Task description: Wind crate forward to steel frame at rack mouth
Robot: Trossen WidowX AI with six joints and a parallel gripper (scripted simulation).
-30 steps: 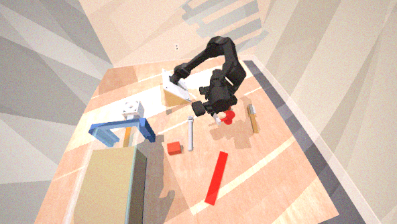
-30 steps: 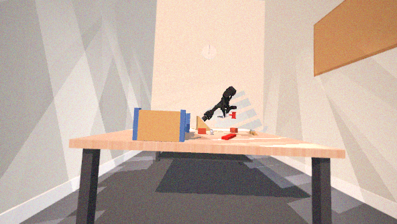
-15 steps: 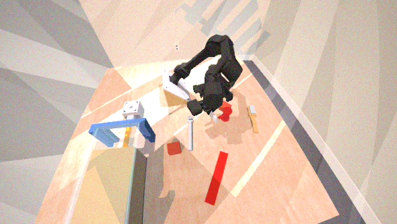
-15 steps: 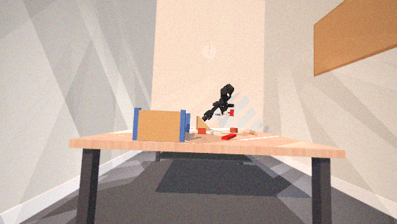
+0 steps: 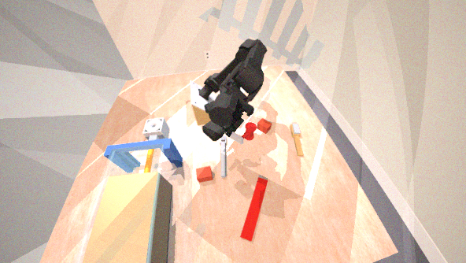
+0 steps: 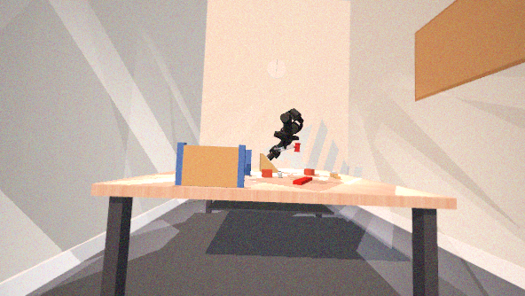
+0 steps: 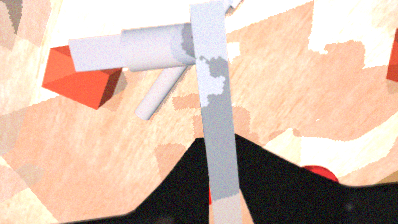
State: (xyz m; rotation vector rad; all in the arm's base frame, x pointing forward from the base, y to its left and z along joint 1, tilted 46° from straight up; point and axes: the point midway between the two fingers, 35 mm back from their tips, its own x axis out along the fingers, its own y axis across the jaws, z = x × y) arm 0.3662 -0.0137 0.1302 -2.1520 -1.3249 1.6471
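The red grip is 20 mm ahead of my gripper tip, 60 mm to the left of it and 20 mm above it. Round my gripper tip: blue steel frame 40 mm behind, 350 mm to the right, 70 mm below; grey crank arm 10 mm to the left, 10 mm above; long red bar 230 mm ahead, 50 mm to the left, 170 mm below.
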